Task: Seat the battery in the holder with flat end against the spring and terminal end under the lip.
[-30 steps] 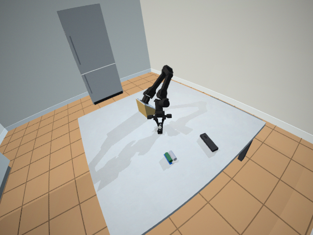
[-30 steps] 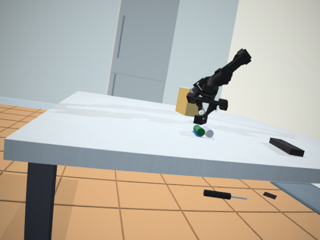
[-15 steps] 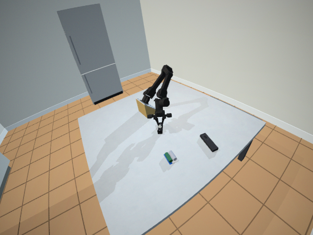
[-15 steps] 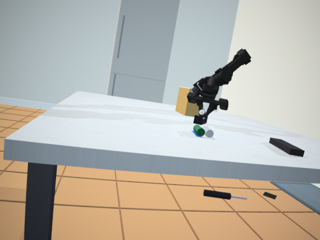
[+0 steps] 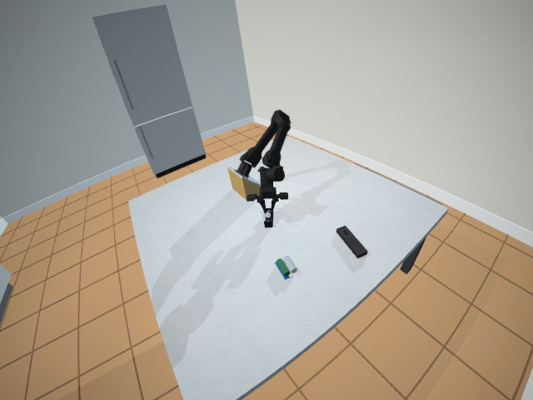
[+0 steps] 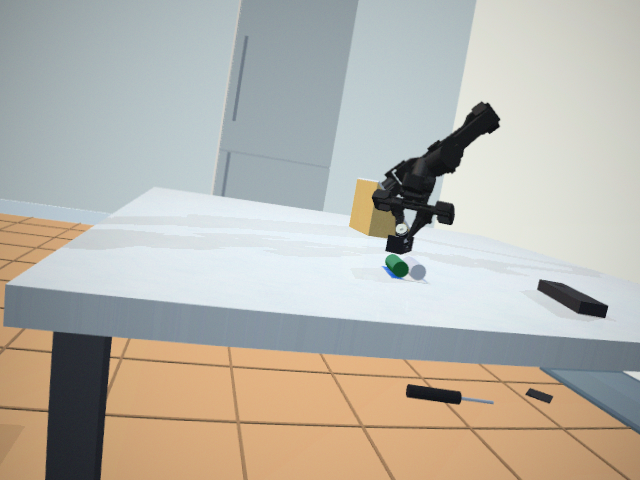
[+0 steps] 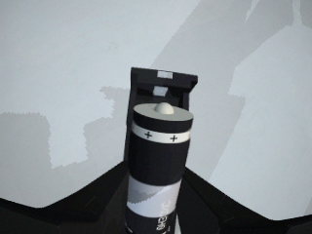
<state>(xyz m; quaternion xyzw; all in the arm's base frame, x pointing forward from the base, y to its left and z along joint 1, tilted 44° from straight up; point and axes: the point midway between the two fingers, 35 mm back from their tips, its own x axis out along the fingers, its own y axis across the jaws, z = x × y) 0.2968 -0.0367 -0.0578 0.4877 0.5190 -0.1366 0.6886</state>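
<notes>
My gripper tip is 10 mm below the battery. Also, from my gripper tip: black remote-like bar (360 mm ahead, 130 mm to the left, 10 mm below); screwdriver (320 mm ahead, 30 mm to the right, 220 mm below).
</notes>
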